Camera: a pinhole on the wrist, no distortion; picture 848 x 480 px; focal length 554.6 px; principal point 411.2 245.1 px. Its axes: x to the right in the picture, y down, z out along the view. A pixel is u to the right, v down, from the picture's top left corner.
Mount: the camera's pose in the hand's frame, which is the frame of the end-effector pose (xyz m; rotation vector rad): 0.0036 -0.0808 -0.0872 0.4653 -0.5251 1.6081
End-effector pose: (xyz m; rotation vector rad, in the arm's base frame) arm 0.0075 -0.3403 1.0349 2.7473 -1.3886 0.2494
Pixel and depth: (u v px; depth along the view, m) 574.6 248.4 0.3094
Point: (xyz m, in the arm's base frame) 0.1794 -0.2468 0.8246
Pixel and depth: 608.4 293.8 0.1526
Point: 0.1084 -0.2598 0.9691
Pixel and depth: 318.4 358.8 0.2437
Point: 0.2011 -0.1609 0.9518
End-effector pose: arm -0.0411 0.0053 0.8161 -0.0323 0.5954 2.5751
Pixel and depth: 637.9 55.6 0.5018
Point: -0.0426 0.4159 1.1240
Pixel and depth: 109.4 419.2 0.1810
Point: 0.1251 0.1962 0.7107
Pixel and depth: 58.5 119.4 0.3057
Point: 0.0781 0.3905 0.6843
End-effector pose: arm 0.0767 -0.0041 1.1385 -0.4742 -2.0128 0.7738
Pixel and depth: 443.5 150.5 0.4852
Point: -0.2549 -0.3123 1.2855
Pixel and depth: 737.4 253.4 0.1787
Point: -0.0220 -0.1240 1.1533
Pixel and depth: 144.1 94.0 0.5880
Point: -0.2409 -0.4405 1.5968
